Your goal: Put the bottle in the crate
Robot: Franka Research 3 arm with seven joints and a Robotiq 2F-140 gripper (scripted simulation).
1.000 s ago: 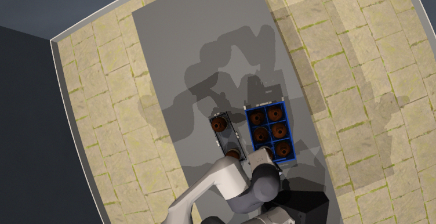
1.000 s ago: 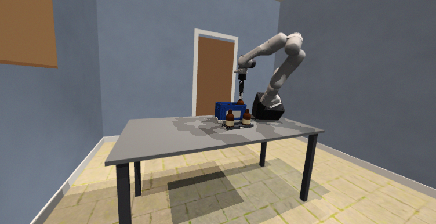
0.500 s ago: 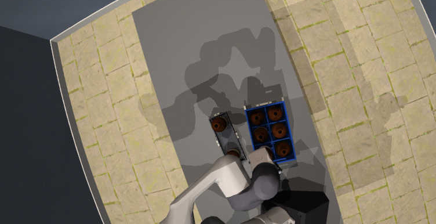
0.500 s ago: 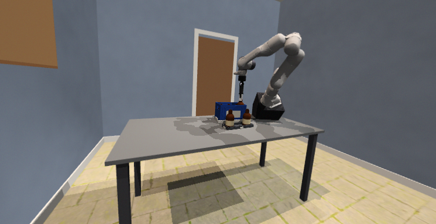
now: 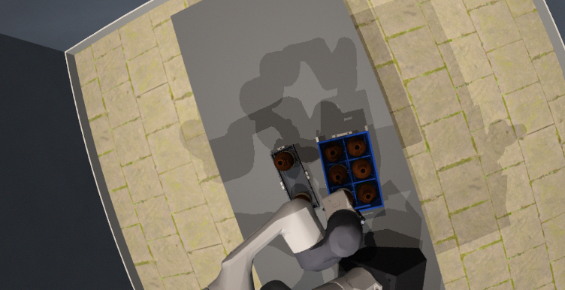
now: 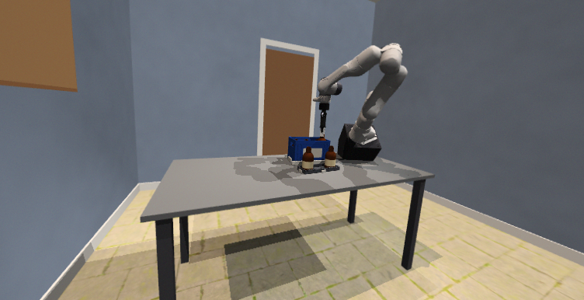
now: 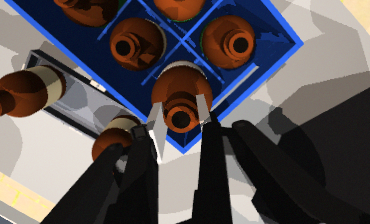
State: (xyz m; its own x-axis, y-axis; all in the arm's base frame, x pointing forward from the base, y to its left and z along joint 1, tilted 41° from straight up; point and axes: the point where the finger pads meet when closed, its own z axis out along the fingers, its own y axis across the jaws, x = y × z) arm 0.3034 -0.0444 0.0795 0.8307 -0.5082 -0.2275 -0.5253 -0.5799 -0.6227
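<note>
Right now the brown bottle is 90 mm below my hand. The rest, counted from my hand: dark tray: 90 mm ahead, 180 mm to the left, 220 mm below; then blue crate: 90 mm ahead, 40 mm to the right, 150 mm below.
</note>
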